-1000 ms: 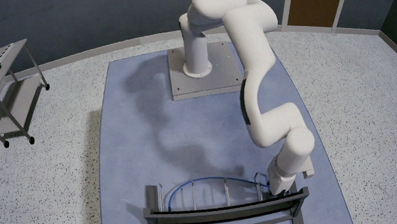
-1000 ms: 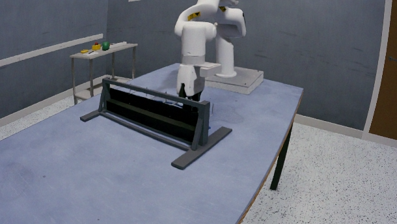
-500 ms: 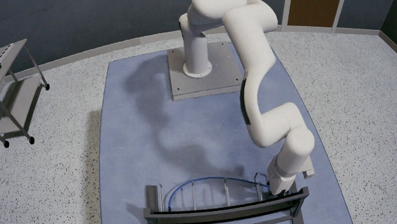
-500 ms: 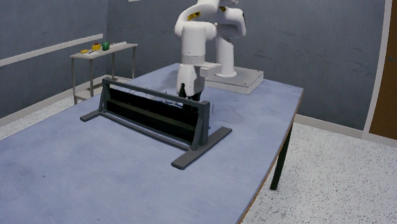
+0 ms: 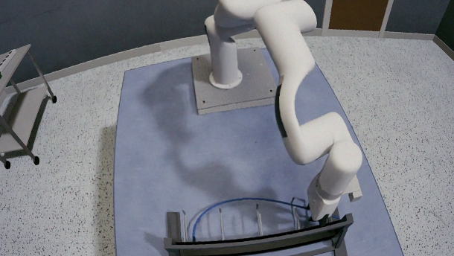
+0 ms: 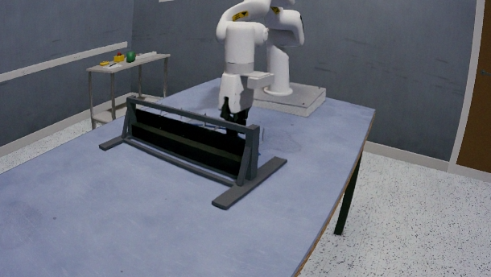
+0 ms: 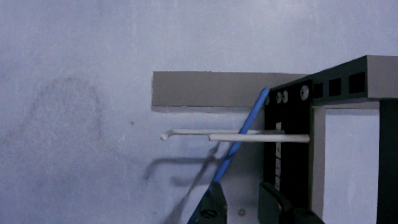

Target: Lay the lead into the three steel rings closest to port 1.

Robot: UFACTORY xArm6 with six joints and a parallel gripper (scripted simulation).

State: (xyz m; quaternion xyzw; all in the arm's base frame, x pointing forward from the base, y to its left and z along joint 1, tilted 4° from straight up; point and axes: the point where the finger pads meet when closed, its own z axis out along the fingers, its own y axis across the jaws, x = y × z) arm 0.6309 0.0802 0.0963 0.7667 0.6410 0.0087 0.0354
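Now: hand 3 cm short of the rack, 16 cm to the left of it and 3 cm above it.
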